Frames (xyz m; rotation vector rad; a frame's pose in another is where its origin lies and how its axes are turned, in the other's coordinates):
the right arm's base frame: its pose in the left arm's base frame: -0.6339 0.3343 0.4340 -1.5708 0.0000 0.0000
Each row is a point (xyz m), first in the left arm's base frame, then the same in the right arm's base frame.
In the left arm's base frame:
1: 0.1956 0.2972 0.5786
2: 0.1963 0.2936 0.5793
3: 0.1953 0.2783 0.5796
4: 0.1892 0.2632 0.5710
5: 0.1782 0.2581 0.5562
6: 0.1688 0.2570 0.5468
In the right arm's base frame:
1: 0.8295 -0.1446 -0.0371
2: 0.8302 -0.1453 -0.0407
3: 0.8292 -0.1456 -0.0560
4: 0.8231 -0.1370 -0.0711
5: 0.8121 -0.1222 -0.0762
6: 0.8027 -0.1128 -0.0773

